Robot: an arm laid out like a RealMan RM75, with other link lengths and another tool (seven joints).
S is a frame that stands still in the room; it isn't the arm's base.
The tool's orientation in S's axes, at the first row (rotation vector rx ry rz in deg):
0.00, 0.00, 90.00
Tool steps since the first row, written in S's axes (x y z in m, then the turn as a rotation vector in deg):
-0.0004, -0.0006, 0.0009, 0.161, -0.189, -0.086
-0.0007, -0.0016, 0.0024, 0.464, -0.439, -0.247
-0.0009, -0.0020, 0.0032, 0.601, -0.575, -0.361
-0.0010, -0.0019, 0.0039, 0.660, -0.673, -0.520
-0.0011, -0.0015, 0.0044, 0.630, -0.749, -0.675
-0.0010, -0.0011, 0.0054, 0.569, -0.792, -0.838
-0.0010, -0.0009, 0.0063, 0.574, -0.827, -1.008
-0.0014, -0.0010, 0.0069, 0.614, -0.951, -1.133
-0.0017, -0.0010, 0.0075, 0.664, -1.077, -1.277
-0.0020, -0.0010, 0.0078, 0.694, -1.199, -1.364
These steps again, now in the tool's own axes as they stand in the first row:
-0.0006, 0.0004, 0.0009, -0.189, -0.161, -0.086
-0.0016, 0.0007, 0.0024, -0.439, -0.464, -0.247
-0.0020, 0.0009, 0.0032, -0.575, -0.601, -0.361
-0.0019, 0.0010, 0.0039, -0.673, -0.660, -0.520
-0.0015, 0.0011, 0.0044, -0.749, -0.630, -0.675
-0.0011, 0.0010, 0.0054, -0.792, -0.569, -0.838
-0.0009, 0.0010, 0.0063, -0.827, -0.574, -1.008
-0.0010, 0.0014, 0.0069, -0.951, -0.614, -1.133
-0.0010, 0.0017, 0.0075, -1.077, -0.664, -1.277
-0.0010, 0.0020, 0.0078, -1.199, -0.694, -1.364

